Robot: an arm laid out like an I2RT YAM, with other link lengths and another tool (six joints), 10 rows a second.
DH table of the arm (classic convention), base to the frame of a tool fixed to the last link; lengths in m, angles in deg. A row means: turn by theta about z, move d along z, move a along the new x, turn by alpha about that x. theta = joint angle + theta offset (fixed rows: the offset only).
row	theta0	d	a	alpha
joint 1	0	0.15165	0.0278	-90
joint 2	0	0	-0.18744	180
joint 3	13.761	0	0.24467	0
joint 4	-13.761	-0.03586	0.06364	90
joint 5	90	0.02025	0	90
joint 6	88.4	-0.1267	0.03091	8.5
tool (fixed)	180	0.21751	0	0
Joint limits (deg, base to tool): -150..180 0..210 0..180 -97..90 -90..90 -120..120
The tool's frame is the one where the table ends.
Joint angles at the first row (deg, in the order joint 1, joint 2, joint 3, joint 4, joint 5, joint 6):
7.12, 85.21, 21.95, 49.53, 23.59, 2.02
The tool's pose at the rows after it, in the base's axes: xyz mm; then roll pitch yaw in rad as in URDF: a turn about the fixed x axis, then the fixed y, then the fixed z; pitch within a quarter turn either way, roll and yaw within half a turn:
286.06 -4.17 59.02 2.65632 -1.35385 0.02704
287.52 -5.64 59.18 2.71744 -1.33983 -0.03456
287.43 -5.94 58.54 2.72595 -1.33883 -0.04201
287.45 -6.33 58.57 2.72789 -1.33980 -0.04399
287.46 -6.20 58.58 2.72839 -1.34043 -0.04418
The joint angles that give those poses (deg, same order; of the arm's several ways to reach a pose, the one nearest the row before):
4.59, 89.36, 20.57, 56.10, 22.27, 2.31
4.04, 88.82, 21.22, 53.90, 21.66, 3.08
3.93, 88.95, 21.18, 53.98, 21.48, 3.16
3.83, 88.93, 21.14, 54.07, 21.38, 3.16
3.86, 88.95, 21.13, 54.13, 21.39, 3.16

